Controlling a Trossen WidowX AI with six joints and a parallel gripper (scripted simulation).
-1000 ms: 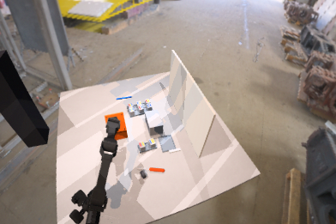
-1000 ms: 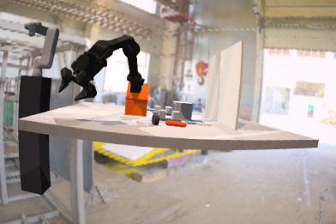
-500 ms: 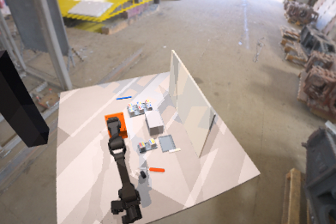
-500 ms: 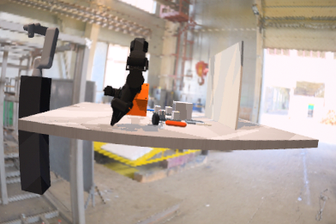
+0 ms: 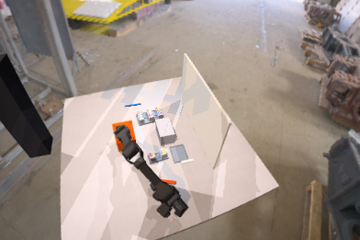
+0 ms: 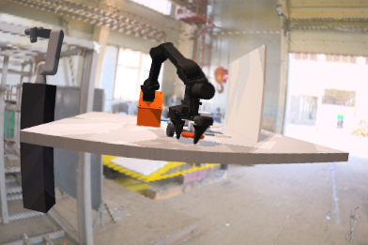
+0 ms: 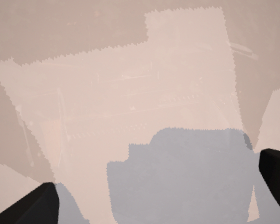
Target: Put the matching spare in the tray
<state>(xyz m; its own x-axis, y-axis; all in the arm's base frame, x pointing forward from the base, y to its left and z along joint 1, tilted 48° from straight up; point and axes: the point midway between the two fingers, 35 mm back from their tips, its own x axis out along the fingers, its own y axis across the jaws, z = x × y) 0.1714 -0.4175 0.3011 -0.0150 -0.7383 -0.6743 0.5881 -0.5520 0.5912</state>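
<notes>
Right now my gripper tip is 750 mm to the right of the spare, 140 mm short of it and 40 mm below it. From my gripper tip the other things lie so: blue marker pen (880 mm to the left, 50 mm behind); then black tape roll (130 mm to the left, 50 mm behind, 20 mm above); then upright panel (500 mm to the left, 360 mm ahead, 220 mm above).
</notes>
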